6 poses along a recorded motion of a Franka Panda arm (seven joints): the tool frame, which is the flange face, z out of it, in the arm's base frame.
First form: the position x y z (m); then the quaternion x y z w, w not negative.
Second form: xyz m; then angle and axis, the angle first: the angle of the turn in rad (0 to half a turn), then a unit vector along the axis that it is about. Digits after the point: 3 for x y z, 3 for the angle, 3 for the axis.
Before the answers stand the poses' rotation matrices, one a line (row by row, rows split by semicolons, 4 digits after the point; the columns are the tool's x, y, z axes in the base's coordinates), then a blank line. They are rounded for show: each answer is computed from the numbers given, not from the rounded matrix.
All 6 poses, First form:
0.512 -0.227 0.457 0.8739 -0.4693 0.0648 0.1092
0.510 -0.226 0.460 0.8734 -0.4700 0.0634 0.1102
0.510 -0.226 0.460 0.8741 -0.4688 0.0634 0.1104
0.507 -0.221 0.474 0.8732 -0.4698 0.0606 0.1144
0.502 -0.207 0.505 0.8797 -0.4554 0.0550 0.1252
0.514 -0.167 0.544 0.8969 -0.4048 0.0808 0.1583
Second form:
0.5511 -0.8343 0.0108; -0.8060 -0.5357 -0.2517; 0.2157 0.1300 -0.9678
0.5501 -0.8351 0.0072; -0.8071 -0.5339 -0.2521; 0.2144 0.1329 -0.9677
0.5524 -0.8335 0.0073; -0.8055 -0.5361 -0.2524; 0.2143 0.1336 -0.9676
0.5512 -0.8344 -0.0017; -0.8066 -0.5324 -0.2567; 0.2133 0.1429 -0.9665
0.5792 -0.8150 -0.0173; -0.7875 -0.5539 -0.2704; 0.2108 0.1702 -0.9626
0.6592 -0.7518 0.0168; -0.7006 -0.6221 -0.3494; 0.2731 0.2186 -0.9368

0.512 -0.227 0.457 2.923 0.879 -0.472 0.065
0.510 -0.226 0.460 2.921 0.879 -0.473 0.064
0.510 -0.226 0.460 2.920 0.879 -0.472 0.064
0.507 -0.221 0.474 2.912 0.879 -0.473 0.061
0.502 -0.207 0.505 2.891 0.887 -0.459 0.055
0.514 -0.167 0.544 2.824 0.908 -0.410 0.082

